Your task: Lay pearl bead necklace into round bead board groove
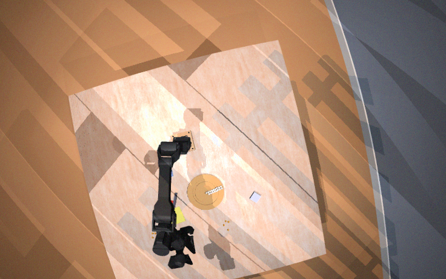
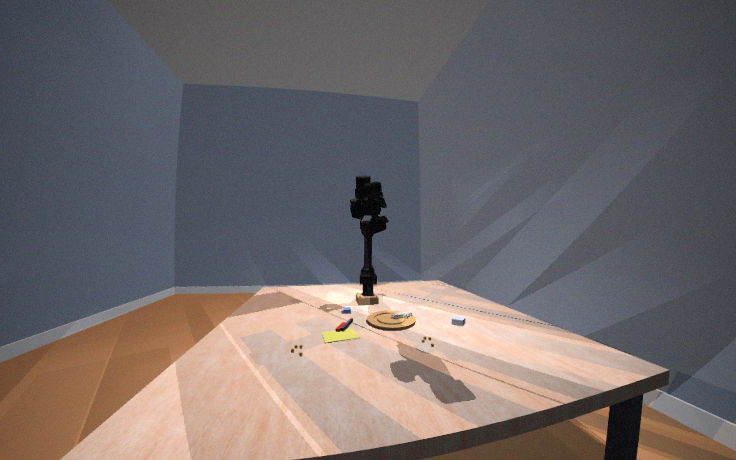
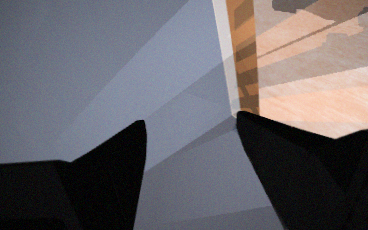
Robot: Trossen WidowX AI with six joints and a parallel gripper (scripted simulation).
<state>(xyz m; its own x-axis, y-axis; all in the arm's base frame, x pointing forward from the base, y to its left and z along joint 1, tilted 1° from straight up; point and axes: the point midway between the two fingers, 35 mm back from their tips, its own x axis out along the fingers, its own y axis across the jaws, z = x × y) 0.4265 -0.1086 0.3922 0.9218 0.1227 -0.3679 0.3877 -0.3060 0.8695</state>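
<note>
Right now the round bead board is 420 mm below my gripper tip, 160 mm behind it and 90 mm to the left of it. Also, from my gripper tip: grey block: 410 mm below, 330 mm to the left, 30 mm behind; then yellow note: 430 mm below, 140 mm to the right, 100 mm behind; then red marker: 420 mm below, 170 mm behind, 110 mm to the right.
</note>
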